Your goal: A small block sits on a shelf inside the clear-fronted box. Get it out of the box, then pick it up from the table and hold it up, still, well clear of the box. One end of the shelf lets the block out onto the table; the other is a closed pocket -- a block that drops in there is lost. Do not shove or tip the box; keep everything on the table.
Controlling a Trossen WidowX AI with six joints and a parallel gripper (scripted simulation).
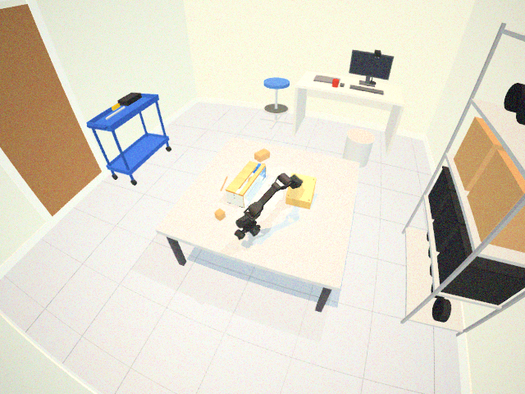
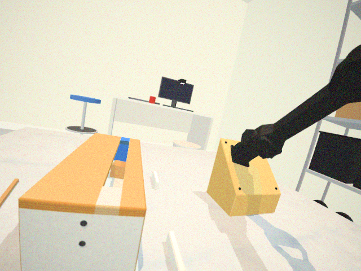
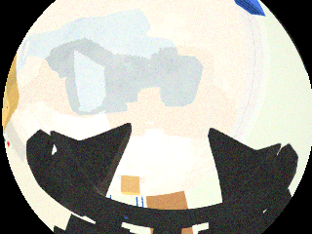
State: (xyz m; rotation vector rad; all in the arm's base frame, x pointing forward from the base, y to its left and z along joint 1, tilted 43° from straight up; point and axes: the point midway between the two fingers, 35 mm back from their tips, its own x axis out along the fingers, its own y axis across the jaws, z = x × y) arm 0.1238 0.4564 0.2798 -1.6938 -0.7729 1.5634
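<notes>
My gripper tip is now 470 mm to the left of the small block, 210 mm short of it and 50 mm below it. The rest, counted from my gripper tip: box: 440 mm to the right, 190 mm ahead, 20 mm above; then thin stick: 430 mm ahead, 410 mm to the right, 40 mm below.
</notes>
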